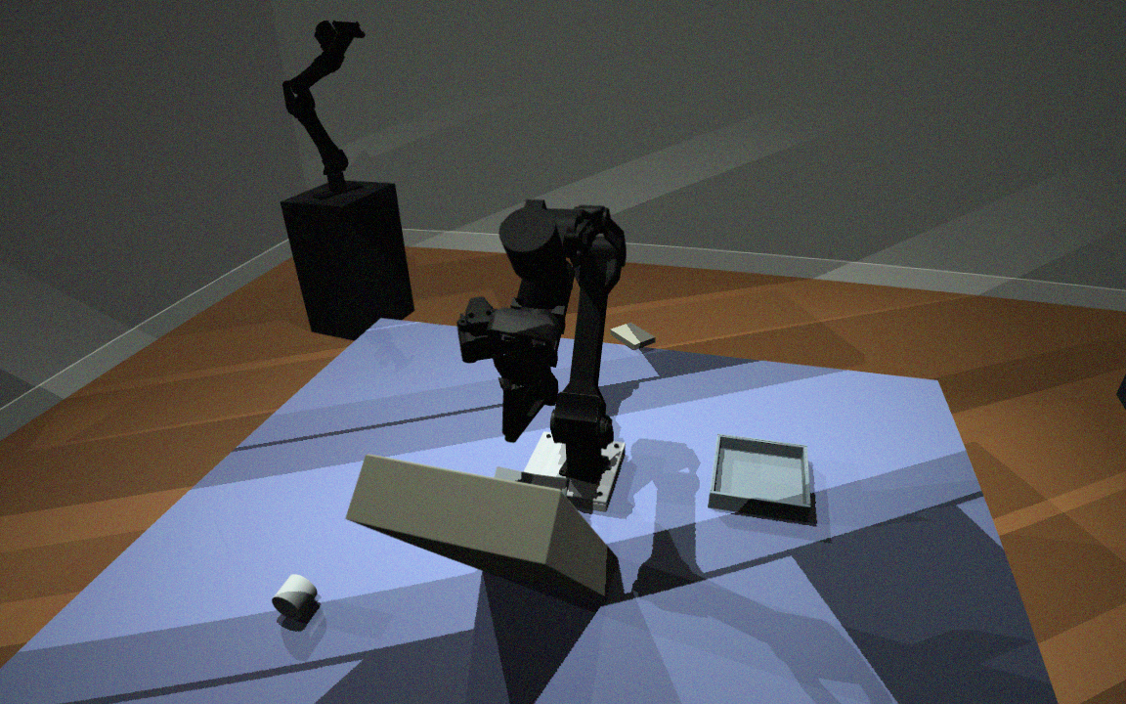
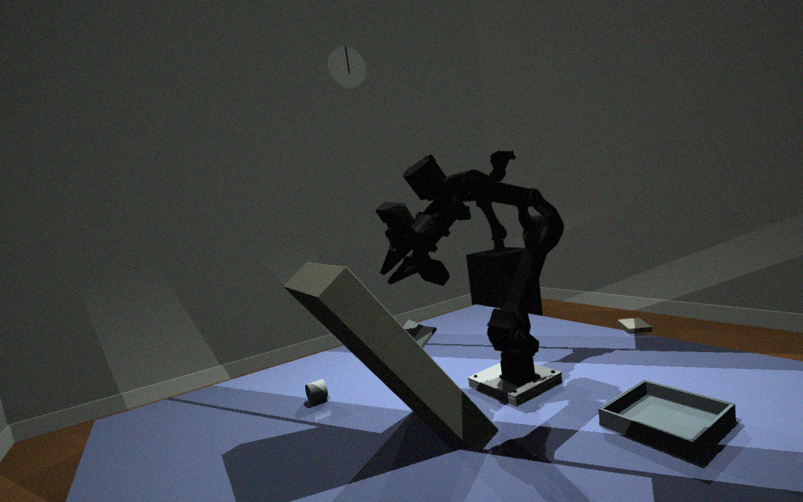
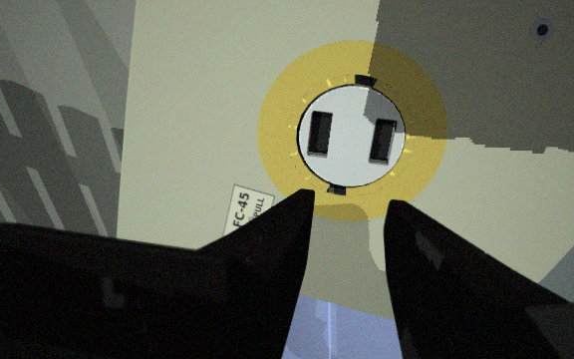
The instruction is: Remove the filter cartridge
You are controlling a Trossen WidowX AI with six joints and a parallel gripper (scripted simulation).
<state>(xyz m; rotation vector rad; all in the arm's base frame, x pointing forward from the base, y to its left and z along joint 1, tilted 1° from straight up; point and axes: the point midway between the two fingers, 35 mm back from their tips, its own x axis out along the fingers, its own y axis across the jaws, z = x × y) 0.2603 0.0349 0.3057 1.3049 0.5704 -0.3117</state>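
Now: the round filter cartridge 60 mm ahead of my gripper tip, 10 mm to the left of it and 50 mm below it. Also, from my gripper tip: dark tray 380 mm behind, 240 mm to the left, 300 mm below; slanted service panel 20 mm ahead, 120 mm below; grey bracket 40 mm behind, 10 mm to the right, 140 mm below.
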